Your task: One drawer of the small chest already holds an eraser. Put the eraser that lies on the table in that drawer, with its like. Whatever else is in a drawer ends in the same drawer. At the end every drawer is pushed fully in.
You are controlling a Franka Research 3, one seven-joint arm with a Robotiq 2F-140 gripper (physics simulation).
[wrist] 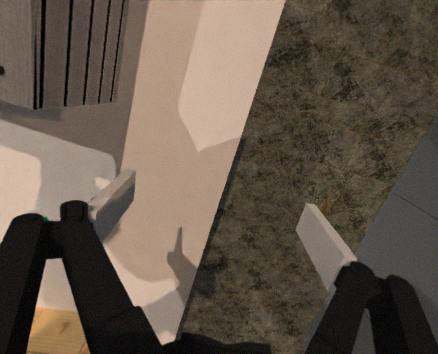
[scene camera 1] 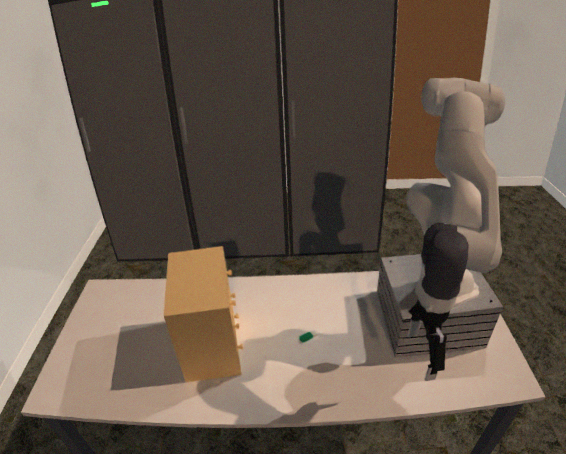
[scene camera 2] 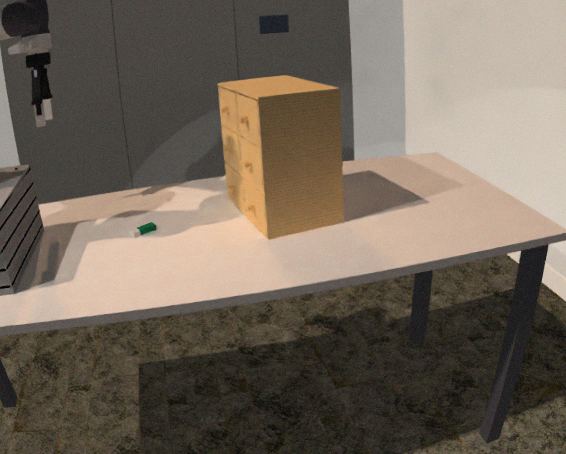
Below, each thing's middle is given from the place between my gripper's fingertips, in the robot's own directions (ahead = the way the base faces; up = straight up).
Now: the small wooden chest (scene camera 2: pixel 300 130) 59 cm ahead of my hand, 39 cm to the right of it and 10 cm below it.
